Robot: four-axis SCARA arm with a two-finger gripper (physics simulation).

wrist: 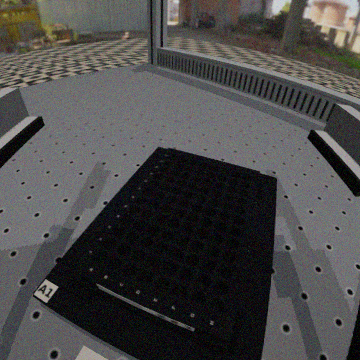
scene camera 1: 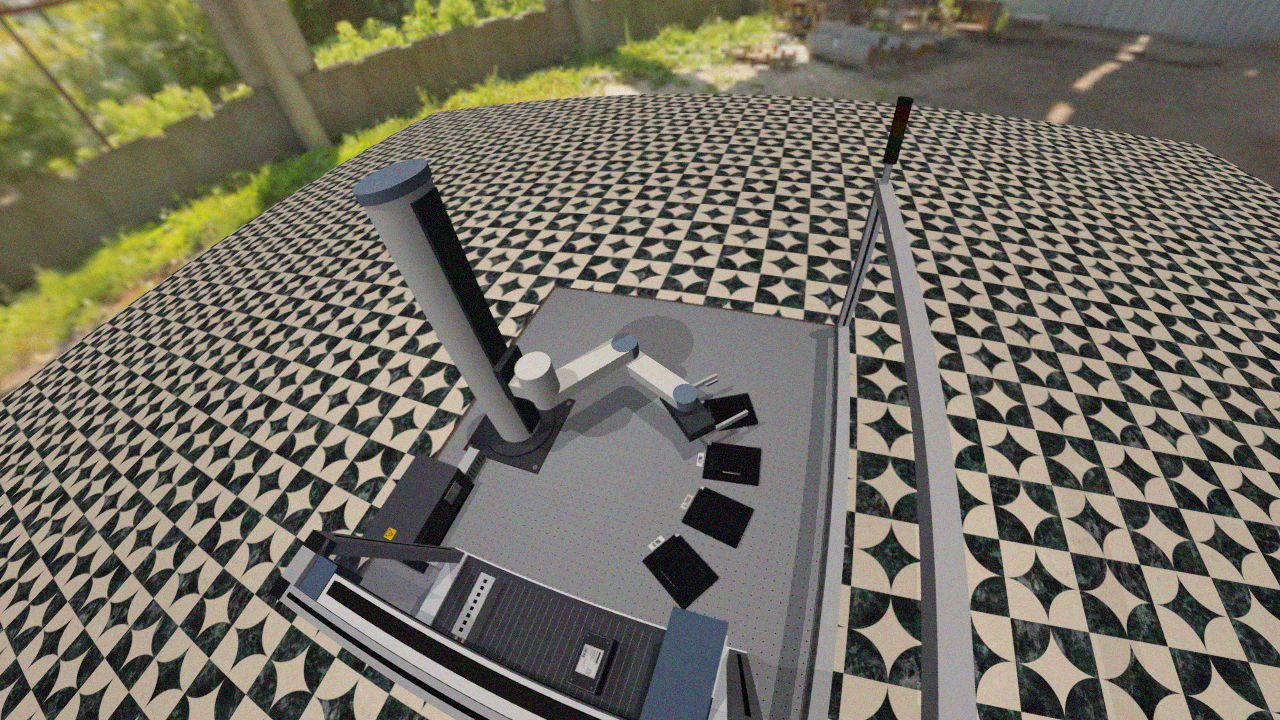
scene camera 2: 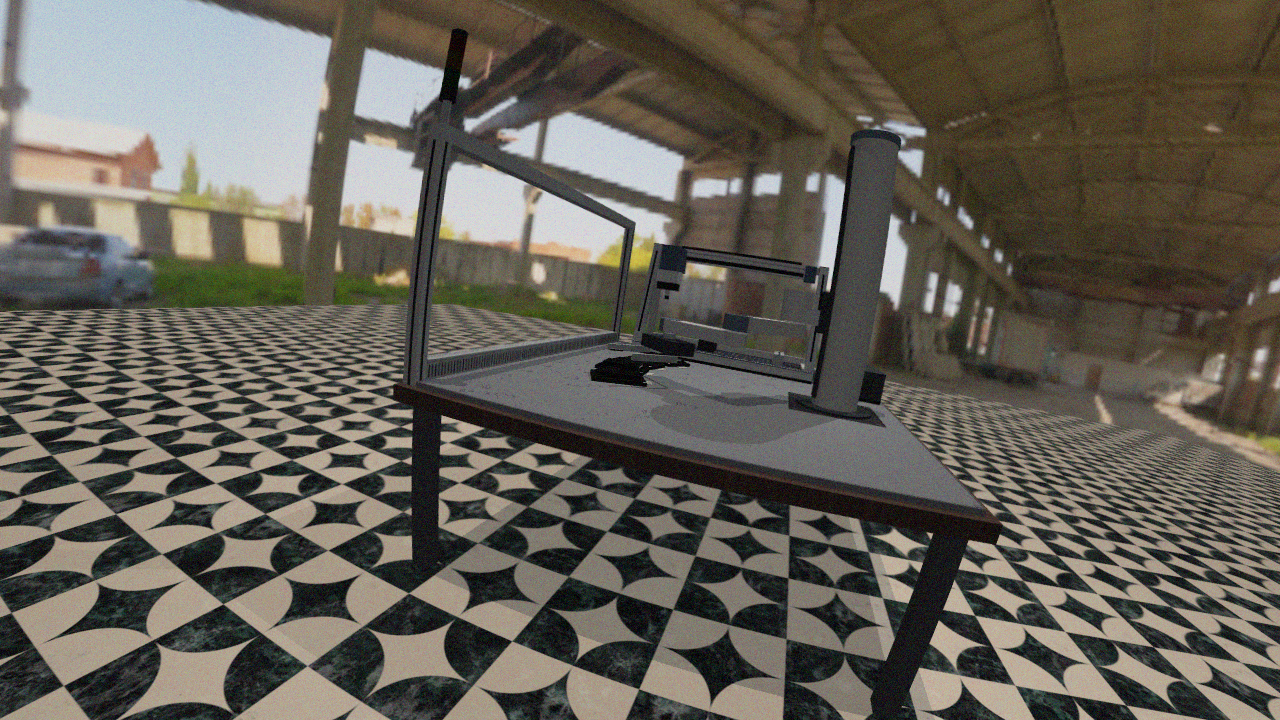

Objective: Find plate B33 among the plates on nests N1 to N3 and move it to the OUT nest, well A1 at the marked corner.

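Places are measured from the arm's base along level axes (x back, y left, z down), in millimetres.
Where they show: gripper, fingertip midpoint: (wrist: 177, 107) (scene camera 1: 731, 393) (scene camera 2: 619, 351); arm's base at its link origin: (scene camera 1: 520, 426) (scene camera 2: 832, 412).
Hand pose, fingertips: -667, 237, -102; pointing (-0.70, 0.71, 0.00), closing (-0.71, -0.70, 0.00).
Note:
Things, the pixels of their top centre, and the offset from my fingertips, as dx, dy, dz. "pt": a spot on its surface instead. Level surfaces: height alone.
- black well plate at its top centre: (wrist: 187, 209) (scene camera 2: 618, 371) (scene camera 1: 729, 408) +0, -14, +63
- white A1 tag at a spot on its surface: (wrist: 46, 290) pt +91, +3, +77
- pale strip at a spot on its surface: (wrist: 145, 307) pt +56, -42, +64
- conveyor at its surface level: dz +40
- small labelled box at a spot on its surface: (scene camera 1: 590, 660) pt +136, -810, -31
- slotted rail at a spot on its surface: (wrist: 240, 80) pt -336, +162, +70
- dark cabinet at a spot on its surface: (scene camera 1: 411, 501) pt +785, -631, -26
My gripper (scene camera 1: 732, 394) (wrist: 177, 107) is open and empty, above the nest (scene camera 1: 750, 419) (wrist: 70, 302) farthest from the conveyor. A black well plate (wrist: 190, 215) lies flat on that nest, lower than my fingers and lengthwise between them in the wrist view. A white A1 tag (wrist: 46, 290) marks the nest's near left corner. A pale strip (wrist: 145, 307) runs along the plate's near end; no writing on it is readable. Scene camera 1 shows three further dark nest positions (scene camera 1: 731, 456) (scene camera 1: 716, 516) (scene camera 1: 680, 570) in an arc; plate names and the OUT nest are unreadable there.
The arm's column (scene camera 1: 447, 313) (scene camera 2: 863, 277) stands on the bench. A conveyor (scene camera 1: 537, 626) with a small labelled box (scene camera 1: 590, 660) lies at the front in scene camera 1. A frame (scene camera 1: 921, 402) (scene camera 2: 418, 268) and a slotted rail (wrist: 240, 80) line the bench side. A dark cabinet (scene camera 1: 411, 501) stands near the column.

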